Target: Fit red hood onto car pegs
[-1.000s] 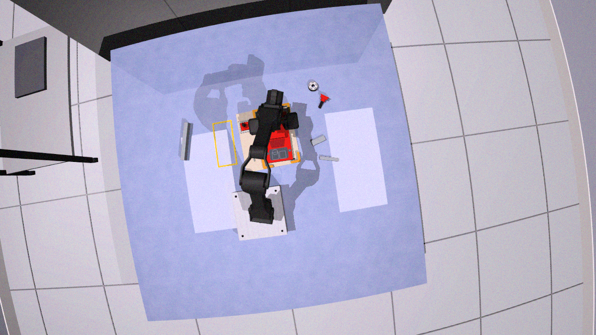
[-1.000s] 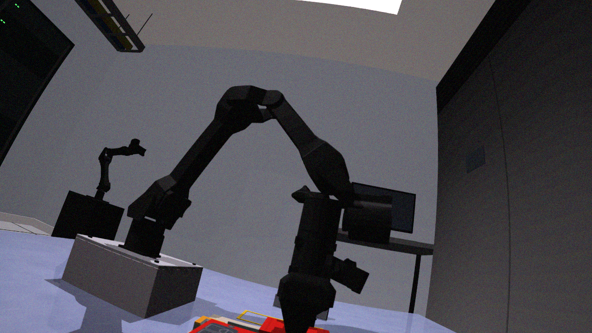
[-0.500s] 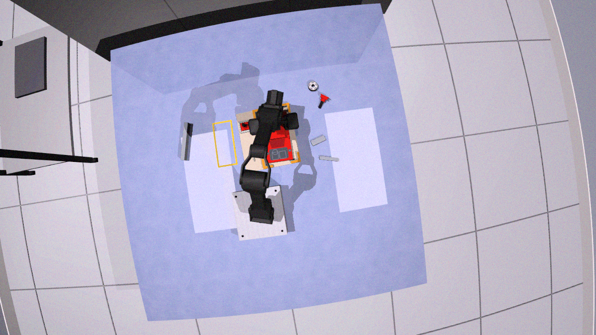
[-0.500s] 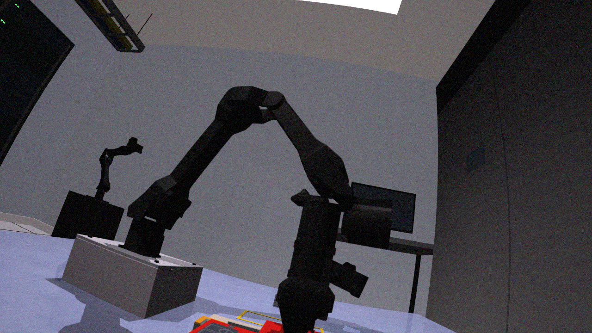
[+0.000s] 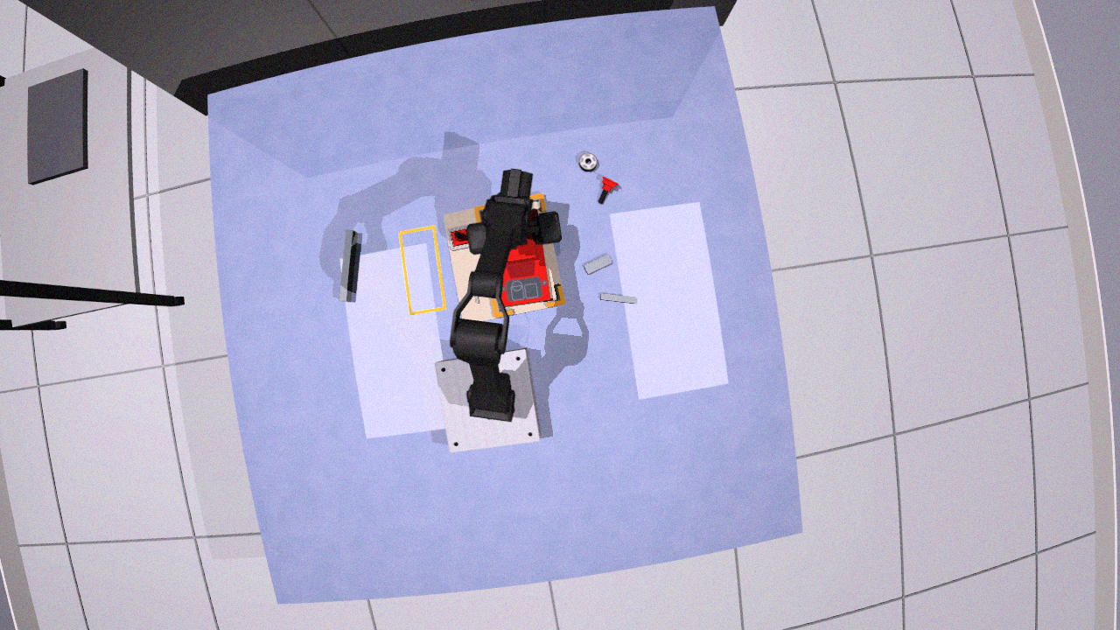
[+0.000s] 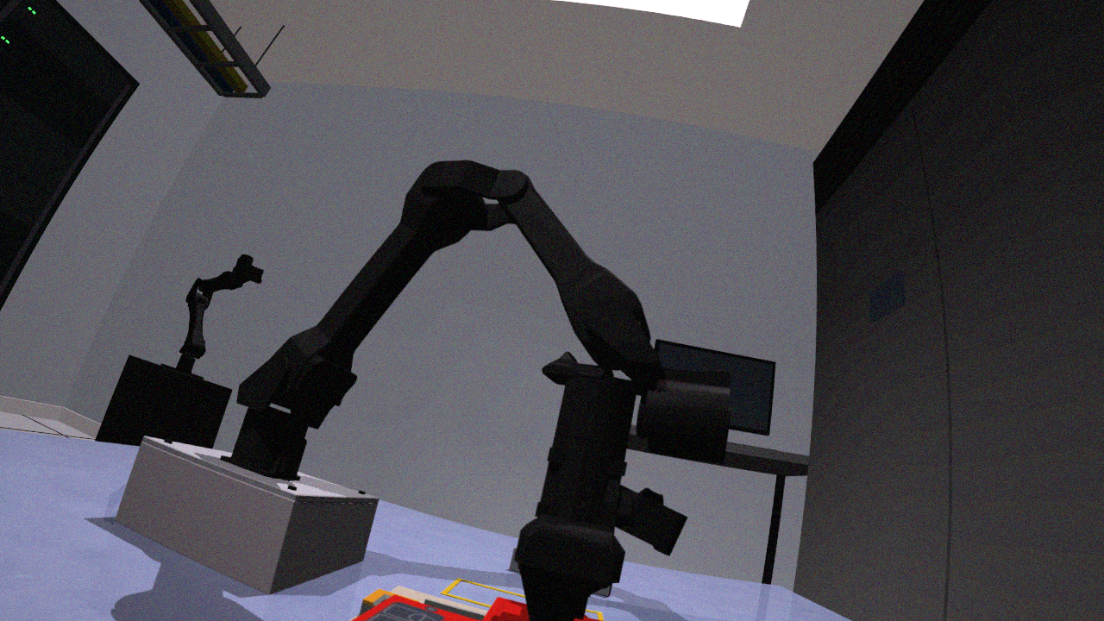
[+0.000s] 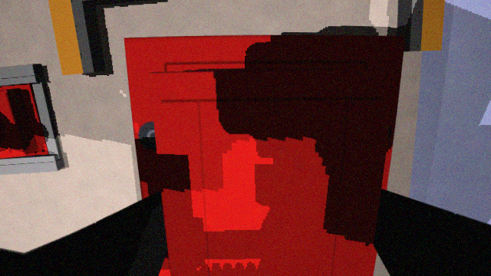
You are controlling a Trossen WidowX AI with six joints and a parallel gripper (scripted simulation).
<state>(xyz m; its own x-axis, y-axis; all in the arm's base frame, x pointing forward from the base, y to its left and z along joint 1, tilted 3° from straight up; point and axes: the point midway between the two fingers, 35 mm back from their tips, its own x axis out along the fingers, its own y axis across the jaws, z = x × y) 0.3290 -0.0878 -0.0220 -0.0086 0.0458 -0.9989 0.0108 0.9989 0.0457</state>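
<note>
My gripper tip is 1 cm below the red hood. Round my gripper tip: wheel 15 cm ahead, 18 cm to the right, 3 cm below; then engine block 1 cm below.
</note>
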